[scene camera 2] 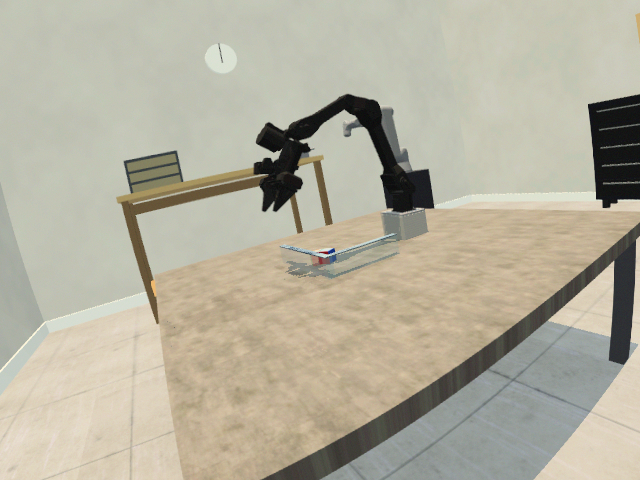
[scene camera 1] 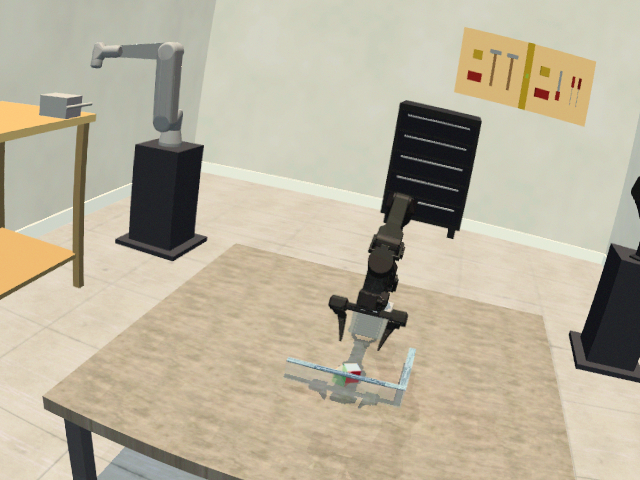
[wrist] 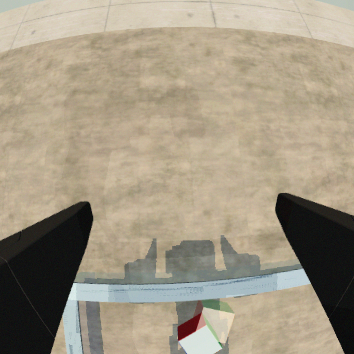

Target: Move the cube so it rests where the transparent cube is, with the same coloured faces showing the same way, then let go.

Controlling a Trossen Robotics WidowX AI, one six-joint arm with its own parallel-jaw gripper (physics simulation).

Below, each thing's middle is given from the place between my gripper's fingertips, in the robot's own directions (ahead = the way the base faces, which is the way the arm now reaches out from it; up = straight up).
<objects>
Right now my hand is 19 cm past the L-shaped wall [scene camera 1: 348, 384], 17 cm above it and 3 cm to the left of it.
</objects>
